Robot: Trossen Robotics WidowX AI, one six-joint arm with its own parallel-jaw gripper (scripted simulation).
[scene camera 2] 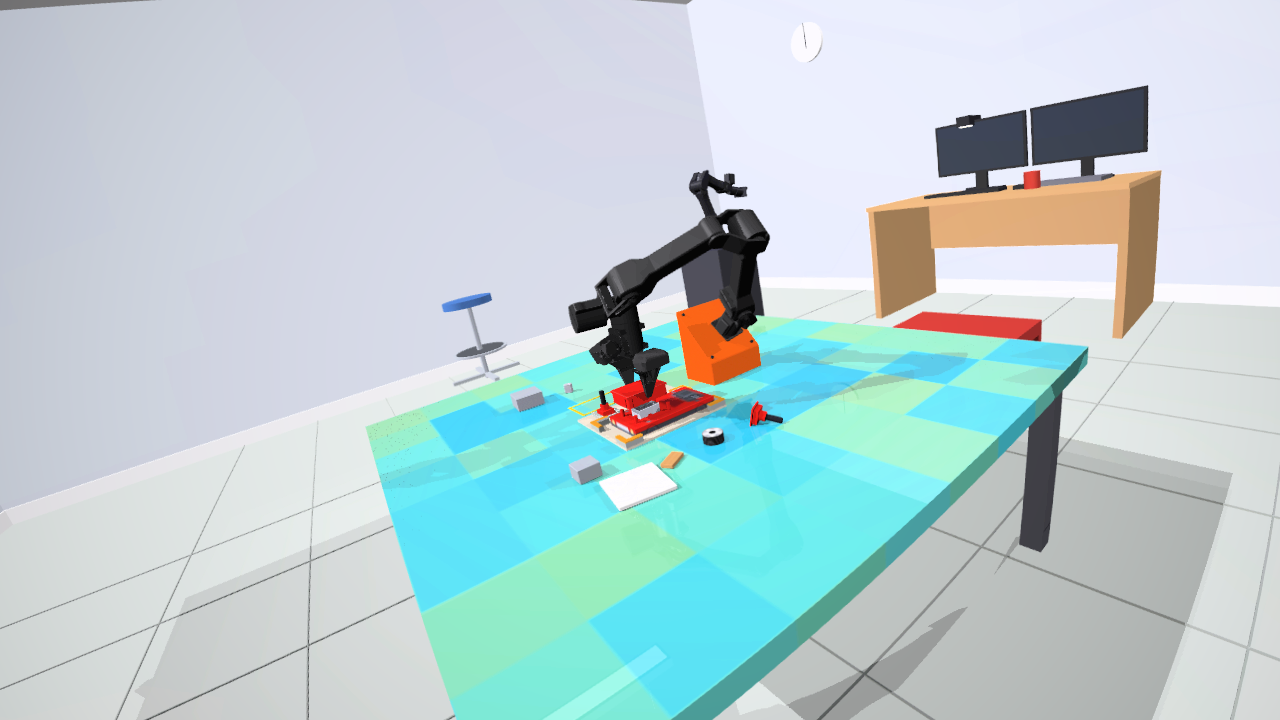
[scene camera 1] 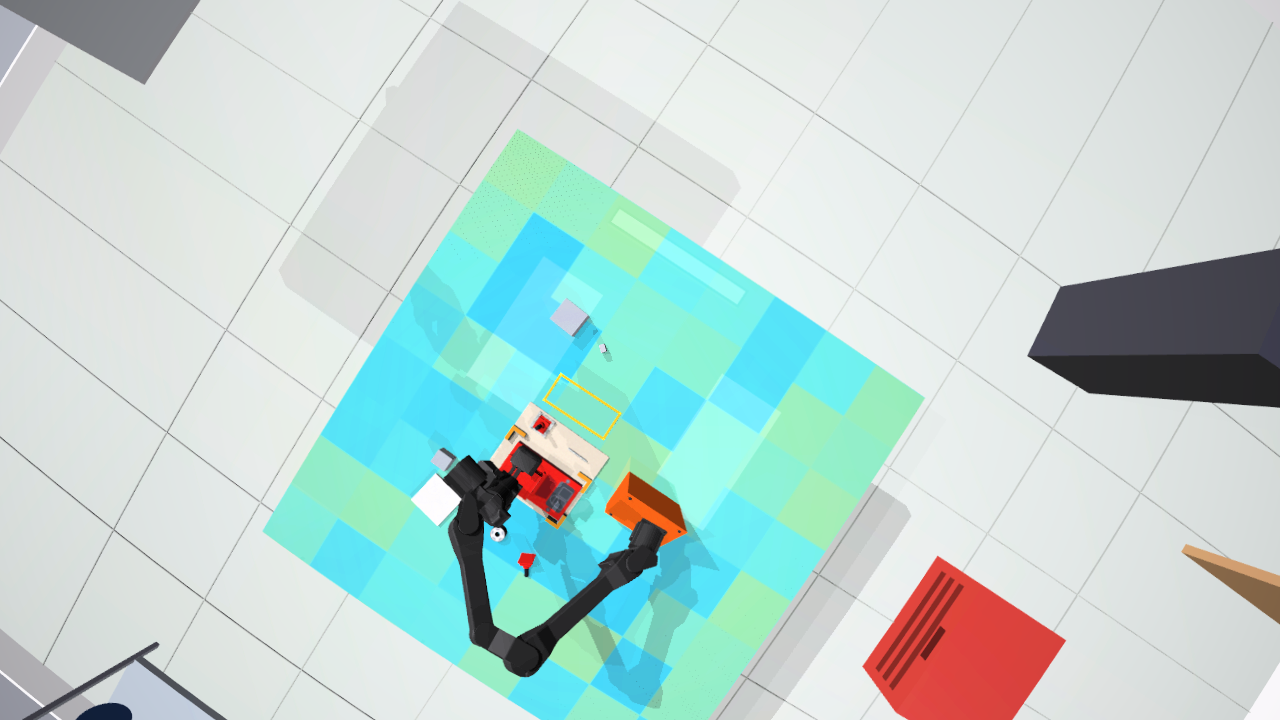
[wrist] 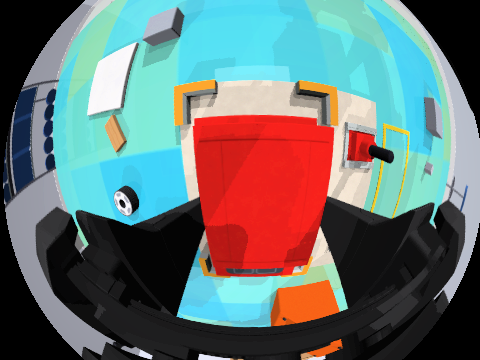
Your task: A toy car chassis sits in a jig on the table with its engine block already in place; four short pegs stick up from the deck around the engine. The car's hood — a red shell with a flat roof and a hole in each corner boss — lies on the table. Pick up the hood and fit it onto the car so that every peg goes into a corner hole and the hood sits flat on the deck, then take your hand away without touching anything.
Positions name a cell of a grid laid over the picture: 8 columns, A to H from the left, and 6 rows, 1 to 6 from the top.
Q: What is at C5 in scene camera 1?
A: A white plate.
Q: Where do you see a white plate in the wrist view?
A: B2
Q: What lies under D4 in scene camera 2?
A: A beige jig.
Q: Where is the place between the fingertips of my gripper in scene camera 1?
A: D4
